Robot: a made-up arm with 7 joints. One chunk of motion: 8 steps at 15 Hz.
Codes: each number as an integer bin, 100 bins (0 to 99) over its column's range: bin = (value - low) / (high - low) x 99, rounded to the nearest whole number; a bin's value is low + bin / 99 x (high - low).
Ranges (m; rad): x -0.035..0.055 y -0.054..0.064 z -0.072..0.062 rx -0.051..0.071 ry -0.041..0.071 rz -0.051..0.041
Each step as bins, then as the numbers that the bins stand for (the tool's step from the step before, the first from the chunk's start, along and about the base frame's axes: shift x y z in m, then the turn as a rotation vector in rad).
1 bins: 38 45 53 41 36 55
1 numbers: -0.00045 -0.00036 -0.00026 -0.00047 -0.00027 0.00011
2 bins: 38 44 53 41 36 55
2 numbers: -0.00045 -0.00156 -0.00026 -0.00047 -0.00027 0.00011
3 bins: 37 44 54 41 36 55
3 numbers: -0.00136 -0.00156 0.00109 -0.00047 -0.00027 0.00011
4 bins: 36 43 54 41 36 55
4 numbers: -0.00227 -0.00275 0.00109 -0.00047 -0.00027 0.00011
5 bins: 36 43 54 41 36 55
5 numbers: -0.00227 -0.00275 0.00109 -0.00047 -0.00027 0.00011
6 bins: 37 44 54 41 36 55
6 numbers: -0.00136 -0.00156 0.00109 -0.00047 -0.00027 0.00011
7 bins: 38 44 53 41 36 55
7 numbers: -0.00045 -0.00156 -0.00026 -0.00047 -0.00027 0.00011
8 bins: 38 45 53 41 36 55
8 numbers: -0.00045 -0.00036 -0.00026 -0.00047 -0.00027 0.00011
